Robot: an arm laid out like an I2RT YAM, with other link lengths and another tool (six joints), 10 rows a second.
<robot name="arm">
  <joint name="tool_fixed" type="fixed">
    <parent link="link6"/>
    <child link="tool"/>
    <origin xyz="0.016 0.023 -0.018" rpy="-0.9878 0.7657 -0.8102"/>
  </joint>
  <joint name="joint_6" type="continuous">
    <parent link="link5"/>
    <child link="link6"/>
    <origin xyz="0.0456 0 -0.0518" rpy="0 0 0"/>
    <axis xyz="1 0 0"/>
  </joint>
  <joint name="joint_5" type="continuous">
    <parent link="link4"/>
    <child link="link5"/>
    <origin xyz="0.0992 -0.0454 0.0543" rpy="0 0 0"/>
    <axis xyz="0 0 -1"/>
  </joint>
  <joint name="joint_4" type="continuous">
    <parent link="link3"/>
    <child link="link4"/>
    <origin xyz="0.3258 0.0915 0.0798" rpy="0 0 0"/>
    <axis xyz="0 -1 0"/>
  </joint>
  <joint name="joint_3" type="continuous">
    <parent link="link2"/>
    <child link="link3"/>
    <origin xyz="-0.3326 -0.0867 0" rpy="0 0 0"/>
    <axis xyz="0 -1 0"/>
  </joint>
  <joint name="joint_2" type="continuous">
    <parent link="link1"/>
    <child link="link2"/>
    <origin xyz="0.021 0.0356 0.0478" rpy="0 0 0"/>
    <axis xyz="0 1 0"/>
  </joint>
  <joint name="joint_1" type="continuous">
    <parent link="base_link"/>
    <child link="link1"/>
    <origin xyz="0 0 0.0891" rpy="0 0 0"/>
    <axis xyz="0 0 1"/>
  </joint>
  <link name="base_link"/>
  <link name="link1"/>
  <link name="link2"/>
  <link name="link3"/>
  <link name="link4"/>
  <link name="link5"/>
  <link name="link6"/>
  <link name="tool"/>
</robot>
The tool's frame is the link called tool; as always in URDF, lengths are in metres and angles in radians. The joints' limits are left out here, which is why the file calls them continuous.
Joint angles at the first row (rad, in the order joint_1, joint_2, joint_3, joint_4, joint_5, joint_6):
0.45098, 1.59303, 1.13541, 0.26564, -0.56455, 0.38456
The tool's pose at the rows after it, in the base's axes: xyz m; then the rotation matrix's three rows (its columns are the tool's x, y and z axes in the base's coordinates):
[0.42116, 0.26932, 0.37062], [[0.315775, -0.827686, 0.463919], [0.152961, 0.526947, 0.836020], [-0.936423, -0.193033, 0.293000]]
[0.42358, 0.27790, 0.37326], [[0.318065, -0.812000, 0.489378], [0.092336, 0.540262, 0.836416], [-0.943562, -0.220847, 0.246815]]
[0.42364, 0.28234, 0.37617], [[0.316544, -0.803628, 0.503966], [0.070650, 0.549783, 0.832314], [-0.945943, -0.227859, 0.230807]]
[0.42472, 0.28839, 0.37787], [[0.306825, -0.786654, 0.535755], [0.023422, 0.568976, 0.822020], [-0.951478, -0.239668, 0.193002]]
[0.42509, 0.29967, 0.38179], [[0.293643, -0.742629, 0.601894], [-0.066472, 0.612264, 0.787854], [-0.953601, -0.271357, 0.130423]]
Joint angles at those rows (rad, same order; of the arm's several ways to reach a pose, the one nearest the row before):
0.47316, 1.60306, 1.18780, 0.17544, -0.47625, 0.33534
0.49192, 1.61619, 1.23233, 0.10154, -0.41693, 0.29843
0.50241, 1.61970, 1.25200, 0.07207, -0.38701, 0.29243
0.51728, 1.62854, 1.28346, 0.01634, -0.33079, 0.28100
0.54841, 1.64135, 1.33547, -0.07172, -0.20835, 0.26870

